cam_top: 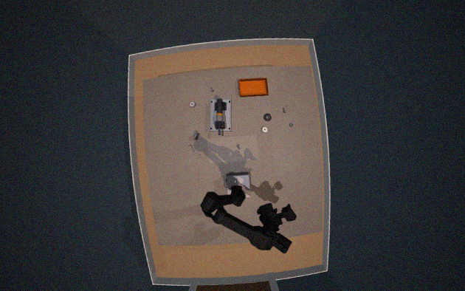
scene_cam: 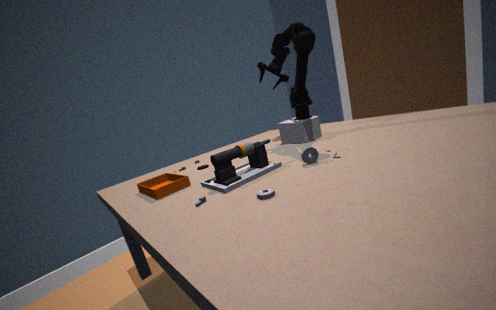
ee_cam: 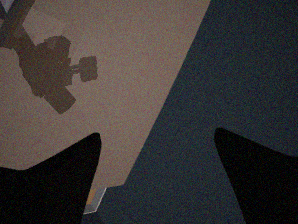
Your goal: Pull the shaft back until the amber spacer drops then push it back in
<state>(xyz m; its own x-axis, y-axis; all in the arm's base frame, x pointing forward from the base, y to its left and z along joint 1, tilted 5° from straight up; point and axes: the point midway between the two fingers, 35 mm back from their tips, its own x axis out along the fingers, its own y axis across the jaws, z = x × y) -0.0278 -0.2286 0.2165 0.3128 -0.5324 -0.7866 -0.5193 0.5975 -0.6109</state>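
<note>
Right now the grey spacer is 480 mm ahead of my gripper tip, 350 mm to the left of it and 230 mm below it. The rest, counted from my gripper tip: amber spacer: 500 mm ahead, 350 mm to the left, 230 mm below; then orange tray: 720 mm ahead, 130 mm to the left, 300 mm below.
</note>
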